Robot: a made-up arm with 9 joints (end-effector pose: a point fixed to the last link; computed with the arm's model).
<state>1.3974 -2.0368 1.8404 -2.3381 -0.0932 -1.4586 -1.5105 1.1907 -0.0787</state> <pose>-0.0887 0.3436 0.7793 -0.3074 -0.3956 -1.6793</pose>
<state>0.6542 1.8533 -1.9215 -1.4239 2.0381 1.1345 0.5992 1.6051 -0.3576</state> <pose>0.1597 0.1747 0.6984 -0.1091 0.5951 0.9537</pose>
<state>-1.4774 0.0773 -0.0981 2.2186 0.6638 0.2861 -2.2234 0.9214 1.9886</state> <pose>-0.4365 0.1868 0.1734 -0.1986 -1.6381 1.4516</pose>
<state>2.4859 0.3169 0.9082 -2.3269 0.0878 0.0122 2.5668 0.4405 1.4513</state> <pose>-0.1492 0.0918 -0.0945 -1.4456 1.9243 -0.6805</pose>
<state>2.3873 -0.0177 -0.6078 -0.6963 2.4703 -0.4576 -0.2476 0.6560 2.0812</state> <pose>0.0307 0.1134 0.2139 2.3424 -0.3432 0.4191</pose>
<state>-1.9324 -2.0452 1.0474 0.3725 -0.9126 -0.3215 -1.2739 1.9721 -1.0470</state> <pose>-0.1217 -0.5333 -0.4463 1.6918 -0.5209 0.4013</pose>
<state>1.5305 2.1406 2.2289 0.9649 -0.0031 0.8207 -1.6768 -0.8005 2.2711</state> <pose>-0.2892 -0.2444 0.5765 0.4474 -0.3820 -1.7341</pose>
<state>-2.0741 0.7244 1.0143 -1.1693 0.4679 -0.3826 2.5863 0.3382 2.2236</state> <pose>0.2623 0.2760 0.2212 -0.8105 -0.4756 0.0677</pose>
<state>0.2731 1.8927 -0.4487 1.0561 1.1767 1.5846 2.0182 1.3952 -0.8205</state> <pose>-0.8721 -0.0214 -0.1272 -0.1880 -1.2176 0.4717</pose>
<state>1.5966 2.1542 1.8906 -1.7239 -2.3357 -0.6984 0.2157 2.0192 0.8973</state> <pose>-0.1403 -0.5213 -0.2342 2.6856 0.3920 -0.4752</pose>
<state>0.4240 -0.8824 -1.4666 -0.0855 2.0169 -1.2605 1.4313 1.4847 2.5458</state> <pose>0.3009 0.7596 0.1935 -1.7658 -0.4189 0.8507</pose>
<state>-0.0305 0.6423 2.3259 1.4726 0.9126 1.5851 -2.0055 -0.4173 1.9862</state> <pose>-0.0906 0.1664 0.6269 0.8557 0.3669 2.4309</pose>
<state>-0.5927 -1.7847 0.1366 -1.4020 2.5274 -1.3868 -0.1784 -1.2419 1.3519</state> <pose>-0.0535 -0.1177 0.9062 -1.1310 -0.1014 1.9041</pose>
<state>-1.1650 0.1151 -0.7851 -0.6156 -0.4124 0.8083 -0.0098 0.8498 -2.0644</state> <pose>0.4215 0.3845 -0.3423 -2.2310 1.3533 -1.7393</pose>
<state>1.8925 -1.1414 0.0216 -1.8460 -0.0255 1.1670 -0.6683 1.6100 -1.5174</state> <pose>-0.2259 -0.0328 -0.3493 2.5613 -1.1165 0.4131</pose>
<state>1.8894 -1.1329 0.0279 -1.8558 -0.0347 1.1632 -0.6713 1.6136 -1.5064</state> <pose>-0.2247 -0.0389 -0.3488 2.5468 -1.1295 0.4195</pose>
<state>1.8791 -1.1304 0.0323 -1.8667 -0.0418 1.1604 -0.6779 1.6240 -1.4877</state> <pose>-0.2260 -0.0388 -0.3483 2.5364 -1.1573 0.4113</pose>
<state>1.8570 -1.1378 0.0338 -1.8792 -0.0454 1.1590 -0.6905 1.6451 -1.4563</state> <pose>-0.2315 -0.0285 -0.3480 2.5313 -1.2101 0.3784</pose>
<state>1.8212 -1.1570 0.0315 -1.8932 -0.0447 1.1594 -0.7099 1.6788 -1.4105</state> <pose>-0.2421 -0.0055 -0.3470 2.5290 -1.2916 0.3133</pose>
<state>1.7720 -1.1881 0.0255 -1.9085 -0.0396 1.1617 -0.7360 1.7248 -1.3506</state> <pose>-0.2577 0.0310 -0.3435 2.5224 -1.4018 0.2116</pose>
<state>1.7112 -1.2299 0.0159 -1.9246 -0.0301 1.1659 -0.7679 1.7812 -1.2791</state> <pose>-0.2771 0.0806 -0.3350 2.5011 -1.5354 0.0720</pose>
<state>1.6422 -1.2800 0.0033 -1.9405 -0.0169 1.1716 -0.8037 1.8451 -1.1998</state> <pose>-0.2988 0.1409 -0.3187 2.4546 -1.6821 -0.1028</pose>
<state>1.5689 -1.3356 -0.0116 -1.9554 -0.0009 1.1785 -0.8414 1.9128 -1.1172</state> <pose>-0.3197 0.2081 -0.2930 2.3761 -1.8283 -0.3034</pose>
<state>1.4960 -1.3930 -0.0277 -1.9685 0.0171 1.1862 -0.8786 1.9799 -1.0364</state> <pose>-0.3365 0.2772 -0.2584 2.2665 -1.9602 -0.5139</pose>
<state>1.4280 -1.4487 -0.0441 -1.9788 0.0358 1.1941 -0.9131 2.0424 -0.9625</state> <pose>-0.3472 0.3426 -0.2177 2.1358 -2.0666 -0.7174</pose>
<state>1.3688 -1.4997 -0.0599 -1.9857 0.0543 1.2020 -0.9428 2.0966 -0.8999</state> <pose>-0.3511 0.4001 -0.1754 2.0010 -2.1432 -0.8981</pose>
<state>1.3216 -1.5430 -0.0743 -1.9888 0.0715 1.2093 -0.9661 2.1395 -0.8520</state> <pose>-0.3500 0.4461 -0.1365 1.8807 -2.1915 -1.0448</pose>
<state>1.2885 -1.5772 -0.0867 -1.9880 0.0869 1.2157 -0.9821 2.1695 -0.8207</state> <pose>-0.3462 0.4798 -0.1049 1.7902 -2.2176 -1.1532</pose>
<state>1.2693 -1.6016 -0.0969 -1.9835 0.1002 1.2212 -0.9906 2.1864 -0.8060</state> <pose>-0.3426 0.5015 -0.0827 1.7375 -2.2279 -1.2241</pose>
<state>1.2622 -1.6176 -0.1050 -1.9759 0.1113 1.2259 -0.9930 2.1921 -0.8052</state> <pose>-0.3404 0.5136 -0.0695 1.7201 -2.2284 -1.2638</pose>
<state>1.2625 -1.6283 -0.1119 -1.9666 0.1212 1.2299 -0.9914 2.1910 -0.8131</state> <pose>-0.3397 0.5199 -0.0621 1.7259 -2.2234 -1.2847</pose>
